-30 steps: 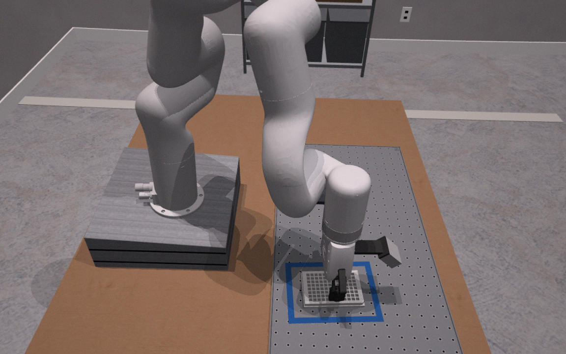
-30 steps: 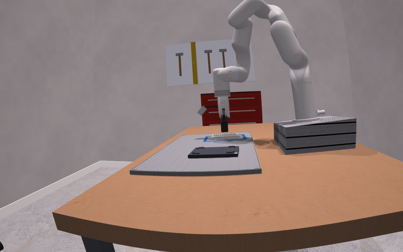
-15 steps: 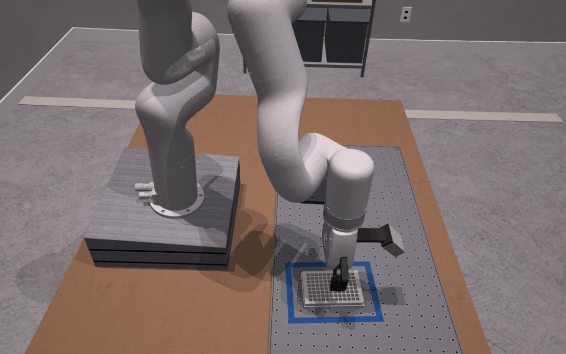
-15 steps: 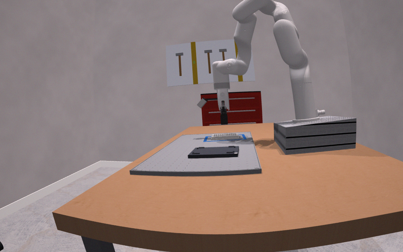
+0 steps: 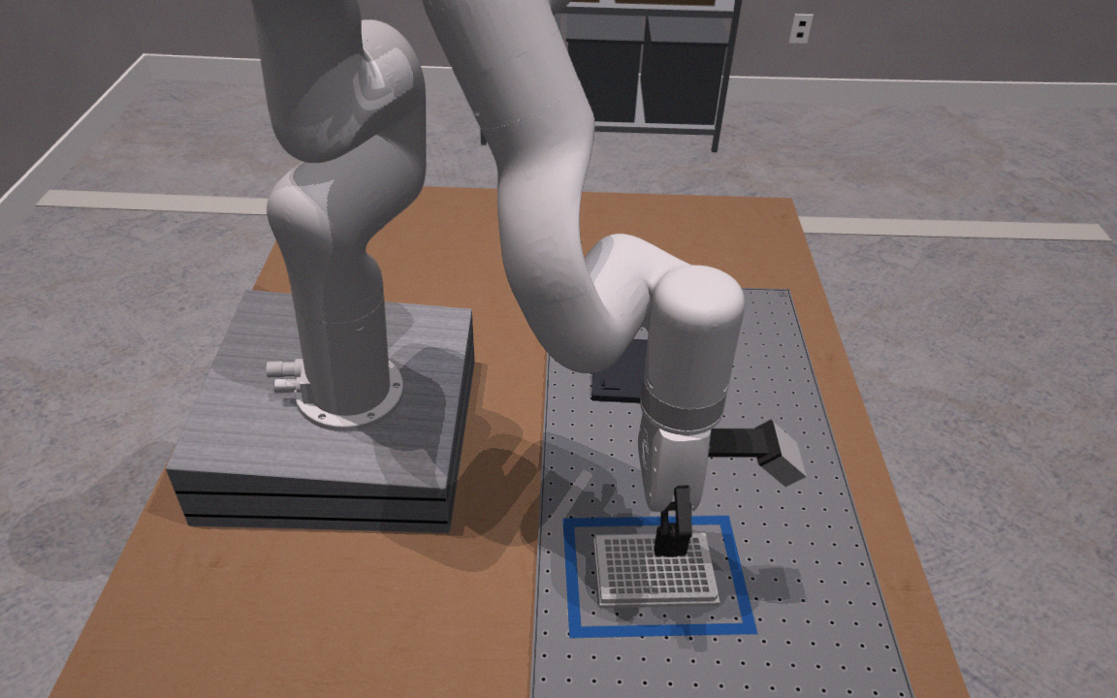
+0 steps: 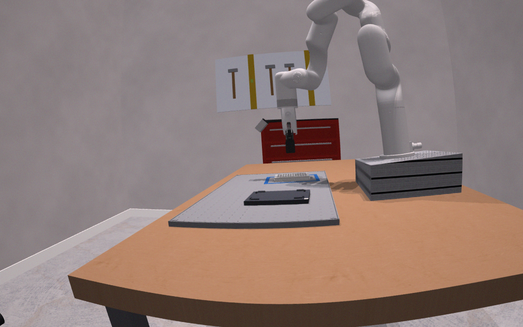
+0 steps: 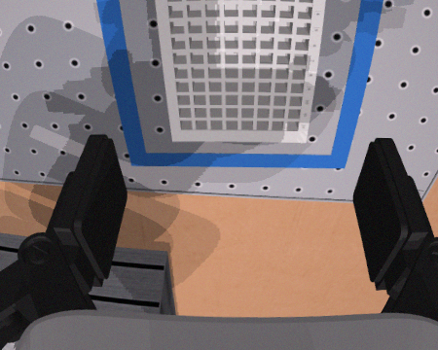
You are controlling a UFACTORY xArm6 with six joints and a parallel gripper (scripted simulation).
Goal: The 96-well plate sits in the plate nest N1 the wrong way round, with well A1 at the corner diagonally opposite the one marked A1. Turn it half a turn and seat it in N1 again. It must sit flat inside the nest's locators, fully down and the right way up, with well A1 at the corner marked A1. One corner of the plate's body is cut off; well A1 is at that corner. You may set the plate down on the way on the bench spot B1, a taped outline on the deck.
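Now: hand 100 mm above the white 96-well plate. Also, from my hand: black plate nest N1 (320 mm to the left, 100 mm below, 60 mm ahead); small A1 label (390 mm to the left, 100 mm below, 10 mm behind).
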